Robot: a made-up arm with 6 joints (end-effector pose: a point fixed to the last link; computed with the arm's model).
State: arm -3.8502 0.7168 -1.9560 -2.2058 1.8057 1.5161
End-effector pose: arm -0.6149 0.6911 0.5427 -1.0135 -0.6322 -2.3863
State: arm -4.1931 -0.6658 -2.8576 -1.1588 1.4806 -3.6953
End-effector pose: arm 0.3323 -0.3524 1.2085 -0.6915 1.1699 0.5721
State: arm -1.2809 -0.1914 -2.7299 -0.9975 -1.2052 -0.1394
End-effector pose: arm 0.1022 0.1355 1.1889 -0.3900 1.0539 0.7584
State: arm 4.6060 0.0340 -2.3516 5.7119 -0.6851 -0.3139
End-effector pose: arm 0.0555 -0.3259 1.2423 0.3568 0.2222 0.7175
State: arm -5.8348 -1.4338 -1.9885 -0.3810 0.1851 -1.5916
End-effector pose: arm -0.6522 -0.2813 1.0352 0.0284 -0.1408 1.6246
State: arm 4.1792 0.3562 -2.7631 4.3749 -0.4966 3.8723
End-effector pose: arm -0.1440 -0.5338 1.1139 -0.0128 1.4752 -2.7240
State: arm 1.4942 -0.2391 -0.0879 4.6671 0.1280 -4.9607
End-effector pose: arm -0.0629 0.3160 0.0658 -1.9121 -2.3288 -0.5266
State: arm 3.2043 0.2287 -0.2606 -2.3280 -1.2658 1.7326
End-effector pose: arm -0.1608 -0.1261 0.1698 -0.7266 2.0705 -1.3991
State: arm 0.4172 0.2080 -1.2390 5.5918 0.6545 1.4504
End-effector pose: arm 0.7320 0.3256 0.3886 2.8583 -0.8136 0.9624
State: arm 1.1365 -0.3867 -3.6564 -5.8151 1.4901 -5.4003
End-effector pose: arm -0.2972 -0.5066 1.0599 -0.5353 -0.5292 -0.8973
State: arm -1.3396 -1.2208 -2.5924 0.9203 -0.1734 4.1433
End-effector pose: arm -0.2951 0.8140 0.8831 -0.7946 -0.0882 0.5982
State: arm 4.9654 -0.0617 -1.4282 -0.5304 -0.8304 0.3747
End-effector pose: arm 0.2356 -0.5684 0.8918 1.0772 -0.3031 1.8310
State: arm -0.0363 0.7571 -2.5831 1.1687 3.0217 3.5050
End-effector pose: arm 0.6690 0.0865 0.7025 0.6477 -1.8160 -0.6743
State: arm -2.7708 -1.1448 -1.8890 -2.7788 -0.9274 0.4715
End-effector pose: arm 0.2021 0.0138 1.0444 1.1840 0.1143 -1.7226
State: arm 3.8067 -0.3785 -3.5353 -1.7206 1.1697 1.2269
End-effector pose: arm 0.4524 0.4583 1.0611 -1.4072 0.1099 0.5928
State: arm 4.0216 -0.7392 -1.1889 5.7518 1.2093 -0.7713
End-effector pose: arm -0.3116 -0.3068 0.8989 1.7180 -1.5831 -0.6304
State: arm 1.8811 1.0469 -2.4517 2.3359 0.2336 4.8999
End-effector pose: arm -0.2633 0.9890 0.3939 -1.3494 -0.8108 -0.0988
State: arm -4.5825 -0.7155 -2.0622 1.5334 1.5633 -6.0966
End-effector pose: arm -0.1244 -0.0757 1.2622 -0.3630 -1.5577 0.5019
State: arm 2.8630 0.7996 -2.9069 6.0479 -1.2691 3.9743
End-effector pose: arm -0.5473 0.1180 0.9931 -0.1167 0.4208 -2.6544
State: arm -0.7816 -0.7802 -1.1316 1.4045 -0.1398 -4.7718
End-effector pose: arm 0.1768 -0.3459 0.9626 0.4664 1.1779 -0.9606
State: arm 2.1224 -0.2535 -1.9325 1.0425 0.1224 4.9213
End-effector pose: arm -0.1634 0.4103 1.1980 -0.2733 -1.0539 -1.1634
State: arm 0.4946 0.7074 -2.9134 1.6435 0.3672 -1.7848
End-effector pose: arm 0.6966 0.3192 1.0480 -0.9847 -0.7933 -2.3458
